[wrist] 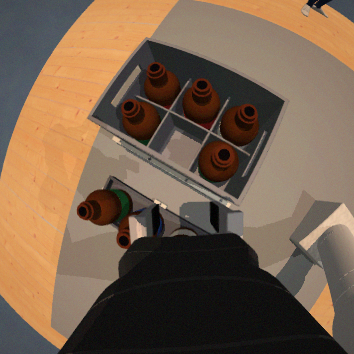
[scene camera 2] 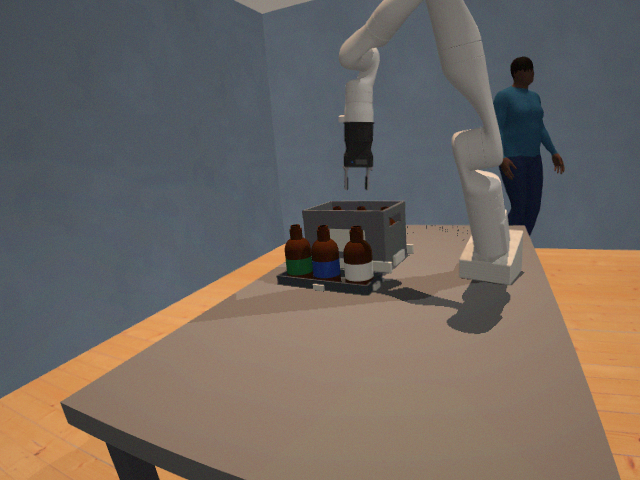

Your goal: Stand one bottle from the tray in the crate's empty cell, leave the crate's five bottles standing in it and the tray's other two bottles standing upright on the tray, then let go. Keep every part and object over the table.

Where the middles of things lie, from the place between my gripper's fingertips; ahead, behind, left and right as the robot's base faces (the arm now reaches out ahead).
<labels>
Right now the blue-label bottle (scene camera 2: 325, 254) is 50 mm ahead of my hand, 100 mm to the left of it and 160 mm below it.
</labels>
